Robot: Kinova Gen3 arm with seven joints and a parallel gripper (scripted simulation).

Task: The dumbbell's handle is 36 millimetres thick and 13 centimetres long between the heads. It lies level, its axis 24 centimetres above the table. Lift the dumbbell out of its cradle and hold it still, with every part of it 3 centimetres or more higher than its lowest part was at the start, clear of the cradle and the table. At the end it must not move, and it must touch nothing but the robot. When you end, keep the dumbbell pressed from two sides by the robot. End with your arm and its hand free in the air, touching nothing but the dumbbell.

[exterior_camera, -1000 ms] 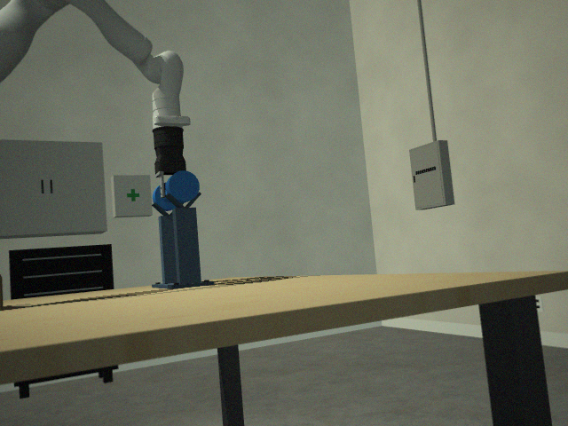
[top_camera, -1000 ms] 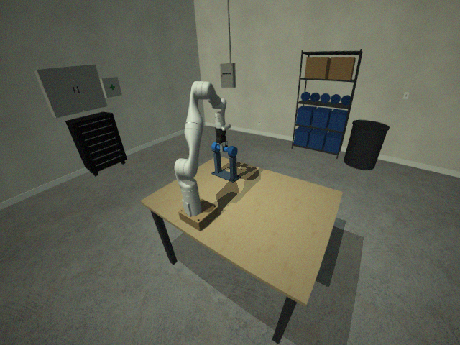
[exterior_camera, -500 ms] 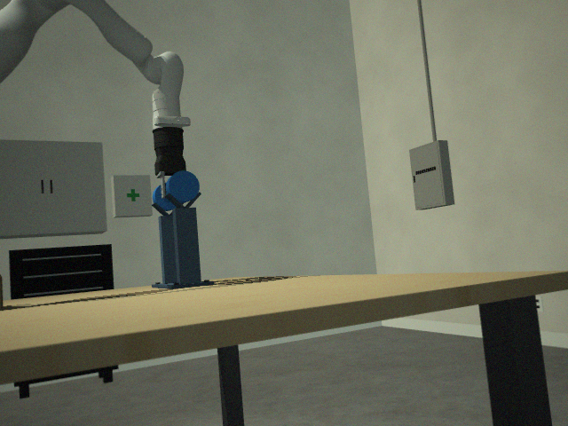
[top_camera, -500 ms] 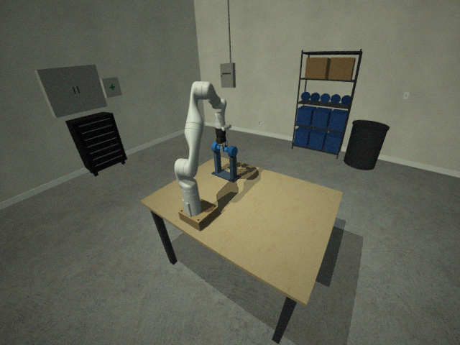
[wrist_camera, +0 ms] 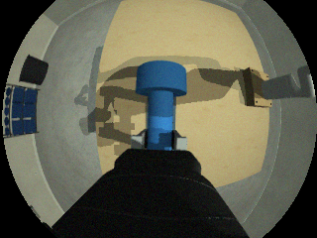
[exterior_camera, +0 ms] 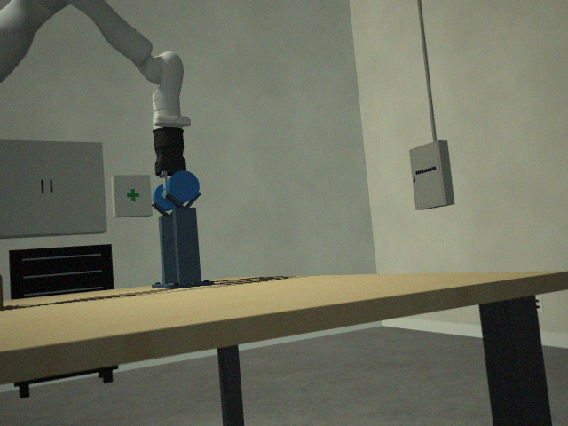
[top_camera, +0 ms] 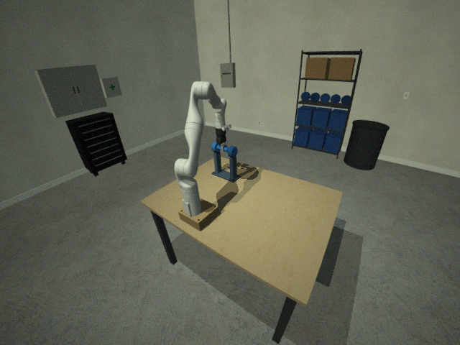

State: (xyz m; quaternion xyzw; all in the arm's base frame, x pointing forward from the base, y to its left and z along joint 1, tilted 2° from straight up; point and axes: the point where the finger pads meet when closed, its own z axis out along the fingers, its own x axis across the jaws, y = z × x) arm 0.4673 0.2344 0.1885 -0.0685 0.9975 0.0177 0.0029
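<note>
Right now the blue dumbbell is right at my hand. The rest, counted from my hand: cradle: 140 mm below.
</note>
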